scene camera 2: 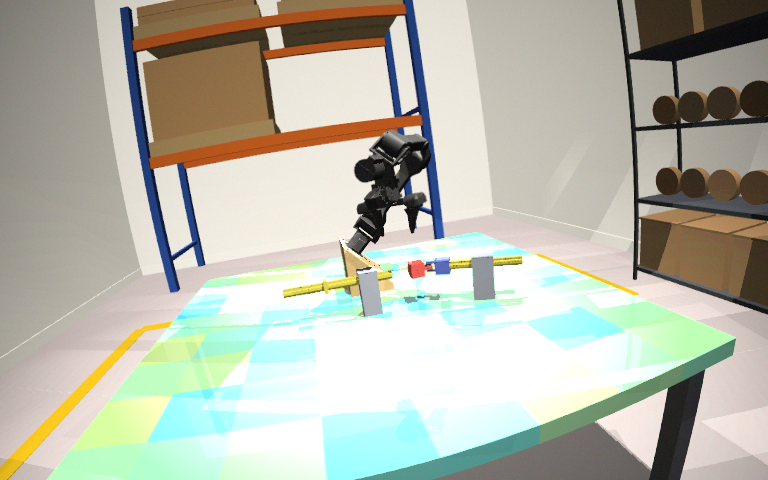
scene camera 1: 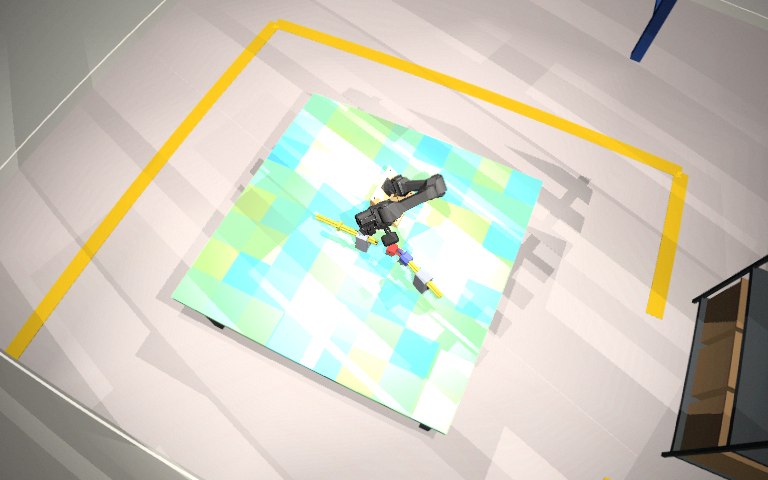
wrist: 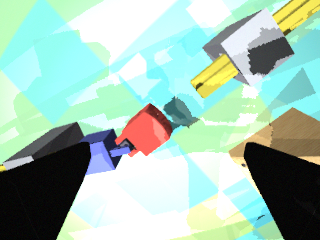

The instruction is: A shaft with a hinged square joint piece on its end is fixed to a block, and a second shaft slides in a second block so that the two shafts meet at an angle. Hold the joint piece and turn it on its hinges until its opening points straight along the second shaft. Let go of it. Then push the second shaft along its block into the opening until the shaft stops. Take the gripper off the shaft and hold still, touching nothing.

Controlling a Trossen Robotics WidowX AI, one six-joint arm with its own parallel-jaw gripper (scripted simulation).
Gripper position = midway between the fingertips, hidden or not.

Note:
My gripper (scene camera 2: 397,234) is open, with nothing in its grasp. Further things: a red joint piece (wrist: 149,129).
My gripper also shows in the wrist view (wrist: 168,150).

